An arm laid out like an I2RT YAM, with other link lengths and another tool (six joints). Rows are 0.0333 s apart.
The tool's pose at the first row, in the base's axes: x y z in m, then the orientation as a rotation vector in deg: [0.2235, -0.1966, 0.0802, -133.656, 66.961, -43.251]
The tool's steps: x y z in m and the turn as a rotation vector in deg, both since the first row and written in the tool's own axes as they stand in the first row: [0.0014, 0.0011, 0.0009, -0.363, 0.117, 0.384]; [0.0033, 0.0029, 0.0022, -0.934, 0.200, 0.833]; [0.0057, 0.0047, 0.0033, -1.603, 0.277, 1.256]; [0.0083, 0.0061, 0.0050, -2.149, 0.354, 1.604]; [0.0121, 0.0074, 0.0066, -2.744, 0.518, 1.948]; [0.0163, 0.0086, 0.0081, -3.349, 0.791, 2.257]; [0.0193, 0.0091, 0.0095, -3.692, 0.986, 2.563]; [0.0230, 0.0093, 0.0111, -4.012, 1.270, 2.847]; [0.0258, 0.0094, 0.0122, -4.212, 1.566, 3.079]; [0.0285, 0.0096, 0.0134, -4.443, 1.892, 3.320]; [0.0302, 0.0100, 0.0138, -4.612, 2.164, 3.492]
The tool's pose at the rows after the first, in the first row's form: [0.2241, -0.1982, 0.0793, -133.648, 67.658, -43.112]; [0.2248, -0.2006, 0.0777, -133.760, 68.545, -42.820]; [0.2257, -0.2035, 0.0765, -133.967, 69.465, -42.484]; [0.2272, -0.2062, 0.0751, -134.129, 70.226, -42.225]; [0.2293, -0.2098, 0.0742, -134.320, 71.053, -42.053]; [0.2317, -0.2138, 0.0735, -134.530, 71.898, -42.025]; [0.2338, -0.2163, 0.0730, -134.540, 72.537, -42.013]; [0.2365, -0.2193, 0.0727, -134.535, 73.176, -42.130]; [0.2385, -0.2215, 0.0726, -134.472, 73.686, -42.333]; [0.2405, -0.2237, 0.0723, -134.421, 74.240, -42.557]; [0.2414, -0.2252, 0.0722, -134.382, 74.656, -42.765]
